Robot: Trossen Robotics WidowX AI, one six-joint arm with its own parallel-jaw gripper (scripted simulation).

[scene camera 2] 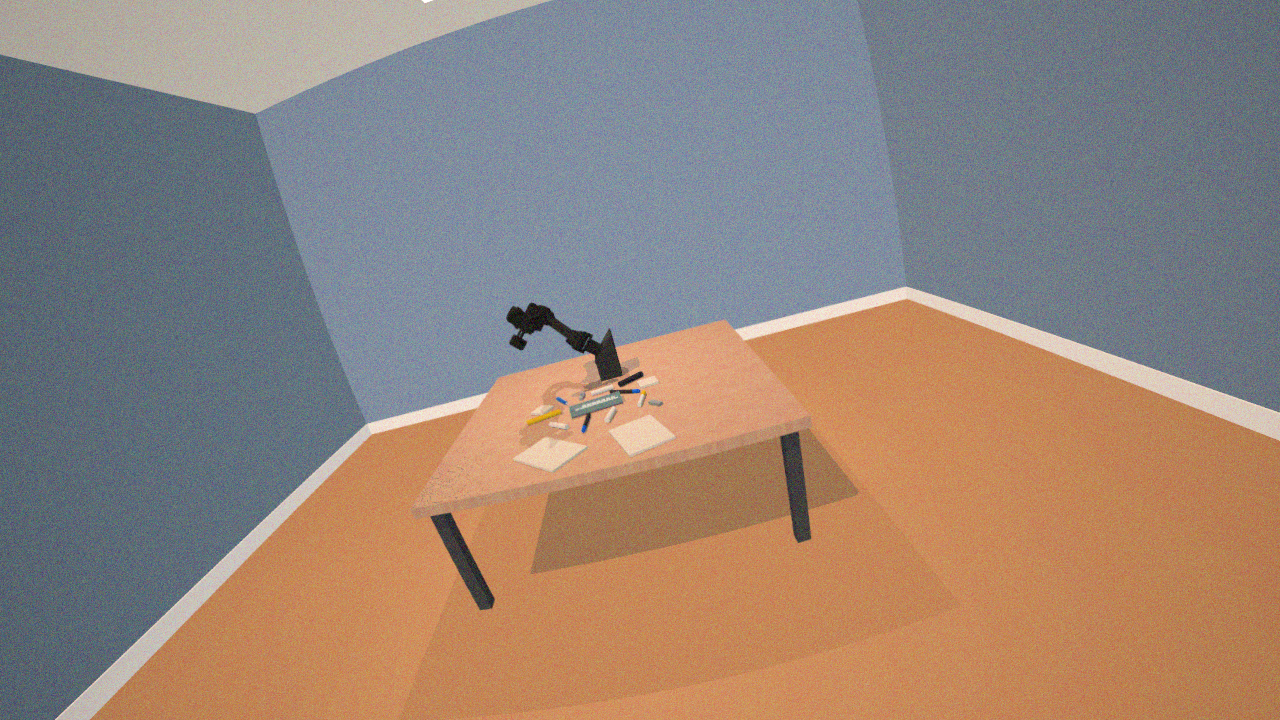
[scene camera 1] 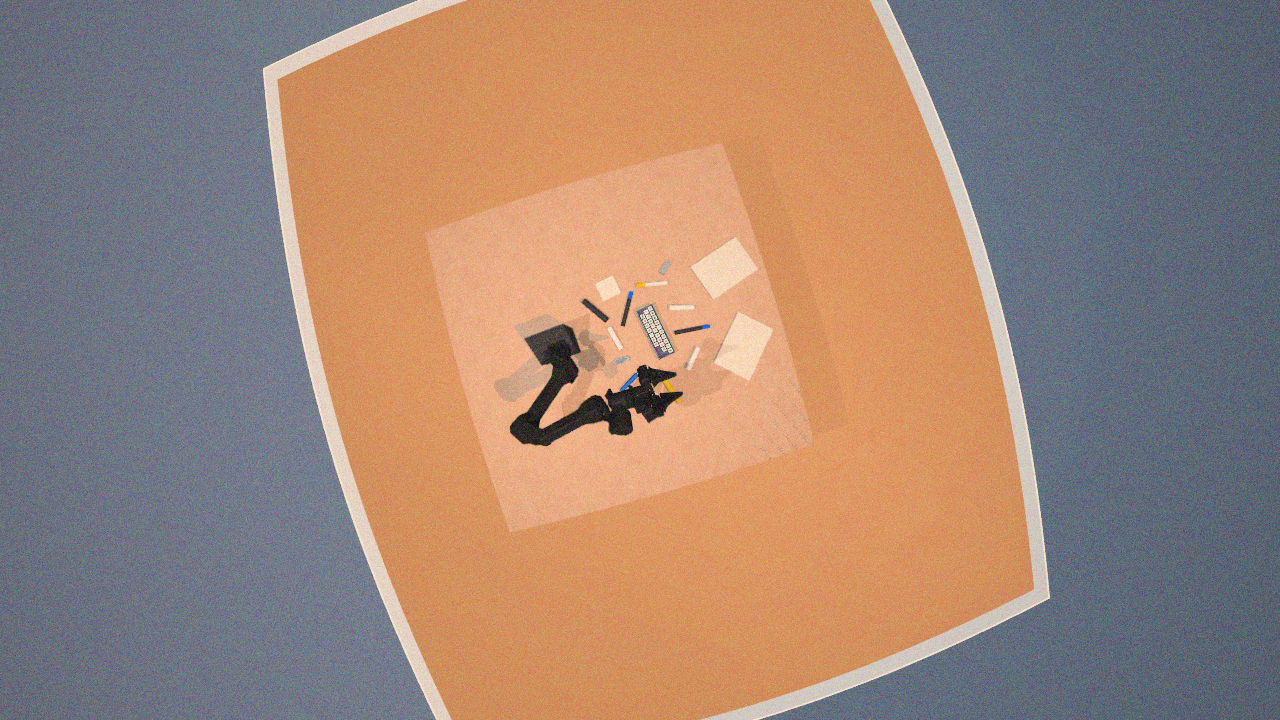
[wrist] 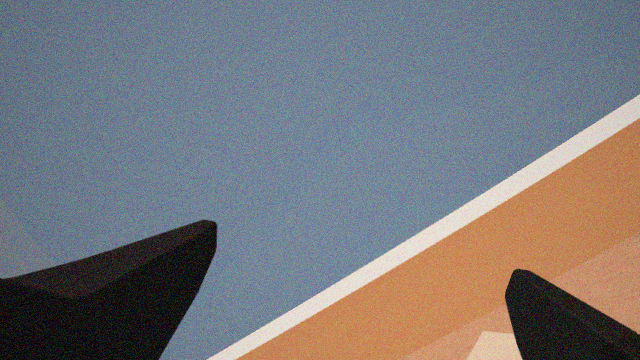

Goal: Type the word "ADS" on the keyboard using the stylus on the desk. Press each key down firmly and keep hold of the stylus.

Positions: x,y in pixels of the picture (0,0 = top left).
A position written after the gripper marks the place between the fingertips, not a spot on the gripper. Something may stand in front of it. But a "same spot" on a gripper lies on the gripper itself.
Labels:
gripper: scene camera 2; scene camera 1; wrist 361,259
same spot on gripper: (scene camera 1: pixel 666 399) = (scene camera 2: pixel 517 337)

